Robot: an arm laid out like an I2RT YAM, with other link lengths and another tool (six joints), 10 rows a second.
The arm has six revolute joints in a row. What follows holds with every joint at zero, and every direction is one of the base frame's.
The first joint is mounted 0.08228 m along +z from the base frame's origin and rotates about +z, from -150 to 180 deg.
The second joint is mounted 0.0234 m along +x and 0.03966 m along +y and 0.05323 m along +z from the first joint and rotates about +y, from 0 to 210 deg.
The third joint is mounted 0.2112 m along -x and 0.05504 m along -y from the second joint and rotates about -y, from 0 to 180 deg.
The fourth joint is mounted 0.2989 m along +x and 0.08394 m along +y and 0.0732 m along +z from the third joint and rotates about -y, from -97 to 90 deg.
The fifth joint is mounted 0.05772 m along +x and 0.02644 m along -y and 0.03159 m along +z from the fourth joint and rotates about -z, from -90 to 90 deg.
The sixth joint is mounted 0.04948 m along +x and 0.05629 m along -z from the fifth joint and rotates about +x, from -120 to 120 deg.
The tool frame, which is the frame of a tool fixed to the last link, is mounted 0.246 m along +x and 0.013 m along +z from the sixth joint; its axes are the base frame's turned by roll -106.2, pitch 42.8 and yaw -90 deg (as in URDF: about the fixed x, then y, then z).
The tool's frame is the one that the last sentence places.
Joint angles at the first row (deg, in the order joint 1, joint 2, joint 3, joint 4, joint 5, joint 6):
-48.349, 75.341, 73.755, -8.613, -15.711, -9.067
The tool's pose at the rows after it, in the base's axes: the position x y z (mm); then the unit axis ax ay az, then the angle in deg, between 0 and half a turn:
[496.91 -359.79 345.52 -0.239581 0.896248 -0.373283 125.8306]
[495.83 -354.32 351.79 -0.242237 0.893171 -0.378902 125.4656]
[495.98 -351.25 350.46 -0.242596 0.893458 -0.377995 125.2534]
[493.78 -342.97 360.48 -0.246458 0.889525 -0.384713 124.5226]
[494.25 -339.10 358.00 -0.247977 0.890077 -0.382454 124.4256]
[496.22 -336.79 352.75 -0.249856 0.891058 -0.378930 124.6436]
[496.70 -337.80 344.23 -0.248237 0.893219 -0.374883 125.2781]
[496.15 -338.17 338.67 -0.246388 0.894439 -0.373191 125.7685]
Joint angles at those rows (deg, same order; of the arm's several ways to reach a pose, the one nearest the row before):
-47.858, 74.205, 73.782, -8.438, -16.306, -9.054
-47.474, 72.971, 73.130, -8.240, -16.078, -9.050
-47.220, 72.384, 72.337, -7.966, -15.997, -8.843
-46.813, 70.553, 71.574, -7.910, -15.970, -8.671
-46.489, 69.963, 70.781, -7.823, -15.908, -8.586
-46.104, 69.958, 70.260, -7.735, -15.717, -8.726
-45.934, 70.142, 69.664, -7.734, -15.284, -8.964
-45.772, 70.007, 69.053, -7.735, -14.810, -9.140

